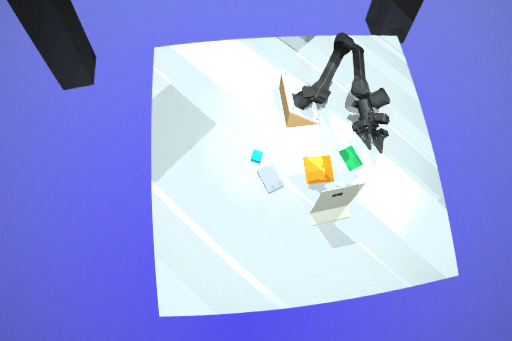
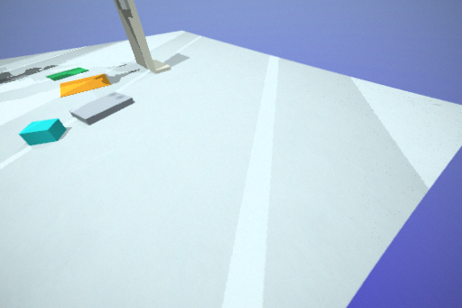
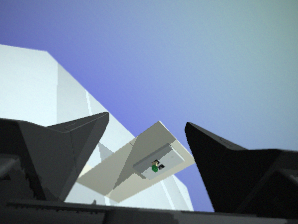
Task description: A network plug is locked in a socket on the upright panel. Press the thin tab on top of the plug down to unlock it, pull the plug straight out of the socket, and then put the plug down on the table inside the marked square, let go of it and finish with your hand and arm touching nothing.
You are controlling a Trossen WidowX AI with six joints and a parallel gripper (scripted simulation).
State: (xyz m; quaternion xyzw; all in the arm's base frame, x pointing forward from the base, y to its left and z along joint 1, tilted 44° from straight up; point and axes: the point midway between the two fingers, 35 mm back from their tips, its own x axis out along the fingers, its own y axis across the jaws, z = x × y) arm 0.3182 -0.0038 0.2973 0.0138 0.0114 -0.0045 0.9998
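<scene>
Now: gripper tip 9 cm short of the network plug, 14 cm to the left of it and 10 cm above it. Round my gripper tip: orange square (8 cm behind, 15 cm to the right, 32 cm below); beige upright panel (11 cm ahead, 15 cm to the right, 18 cm below); grey flat block (6 cm behind, 36 cm to the right, 31 cm below).
</scene>
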